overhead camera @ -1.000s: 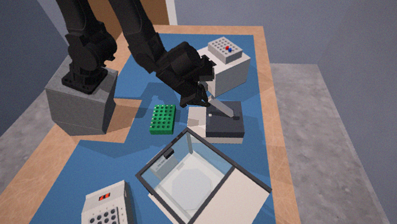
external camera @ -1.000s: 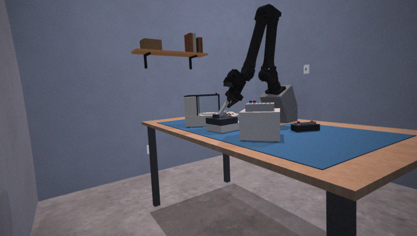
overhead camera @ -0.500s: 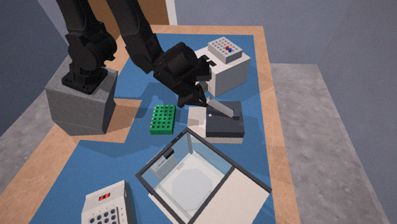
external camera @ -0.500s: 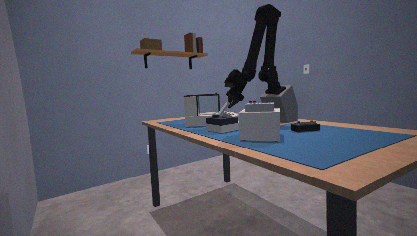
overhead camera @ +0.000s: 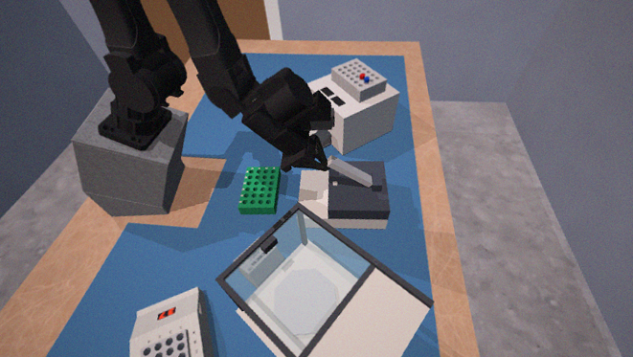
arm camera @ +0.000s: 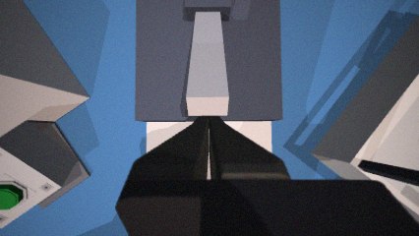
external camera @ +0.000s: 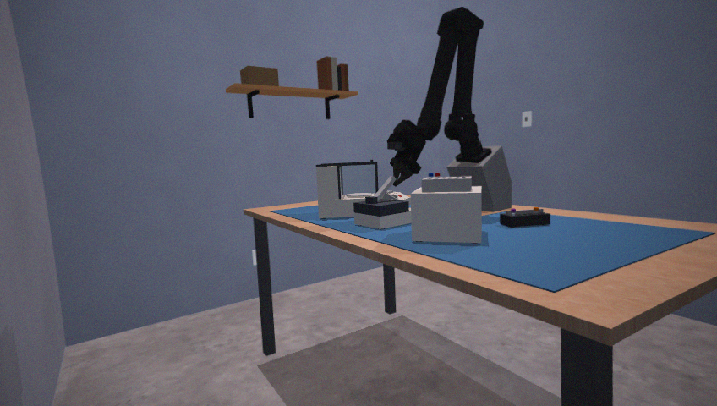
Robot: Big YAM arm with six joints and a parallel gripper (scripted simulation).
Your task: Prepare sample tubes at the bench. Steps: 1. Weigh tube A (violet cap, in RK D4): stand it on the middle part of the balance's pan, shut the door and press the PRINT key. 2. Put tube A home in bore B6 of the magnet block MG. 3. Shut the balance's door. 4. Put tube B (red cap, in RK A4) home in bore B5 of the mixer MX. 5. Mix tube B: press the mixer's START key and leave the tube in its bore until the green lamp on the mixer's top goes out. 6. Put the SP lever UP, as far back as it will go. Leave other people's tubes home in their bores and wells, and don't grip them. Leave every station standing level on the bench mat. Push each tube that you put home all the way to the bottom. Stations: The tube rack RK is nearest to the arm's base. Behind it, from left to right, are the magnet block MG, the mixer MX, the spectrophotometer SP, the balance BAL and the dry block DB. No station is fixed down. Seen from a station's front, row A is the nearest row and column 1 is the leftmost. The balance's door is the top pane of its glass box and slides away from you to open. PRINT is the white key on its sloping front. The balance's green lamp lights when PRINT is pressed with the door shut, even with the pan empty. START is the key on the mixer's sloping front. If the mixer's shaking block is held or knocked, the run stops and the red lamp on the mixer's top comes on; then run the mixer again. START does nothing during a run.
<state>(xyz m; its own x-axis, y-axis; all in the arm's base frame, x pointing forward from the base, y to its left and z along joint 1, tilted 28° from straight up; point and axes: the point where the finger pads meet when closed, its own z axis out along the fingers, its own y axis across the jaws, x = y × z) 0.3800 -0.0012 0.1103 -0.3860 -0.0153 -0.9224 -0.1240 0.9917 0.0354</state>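
My hand is 50 mm short of the SP lever, 10 mm to the right of it and 10 mm above it. Round my hand: green rack RK 170 mm behind, 10 mm to the left, 120 mm below; then white print key 120 mm behind, 180 mm to the right, 70 mm below; then green start key 90 mm behind, 180 mm to the left, 70 mm below.
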